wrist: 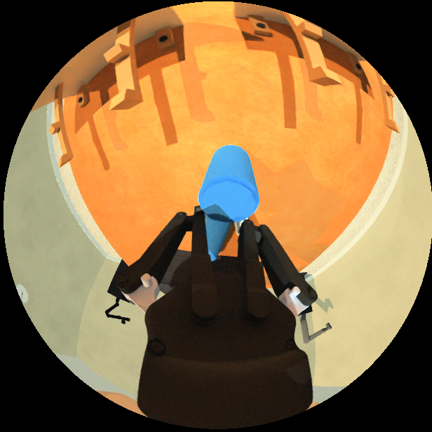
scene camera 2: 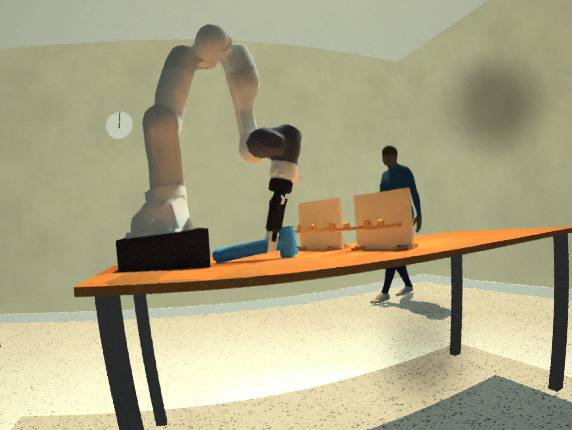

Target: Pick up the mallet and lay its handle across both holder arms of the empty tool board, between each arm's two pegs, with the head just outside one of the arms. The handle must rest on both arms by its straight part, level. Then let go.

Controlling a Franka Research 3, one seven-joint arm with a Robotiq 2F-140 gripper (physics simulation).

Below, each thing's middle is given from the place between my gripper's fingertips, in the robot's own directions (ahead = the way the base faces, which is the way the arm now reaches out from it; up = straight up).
My gripper is now 50 mm past the blue mallet [scene camera 2: 226, 254] and 30 mm below it.
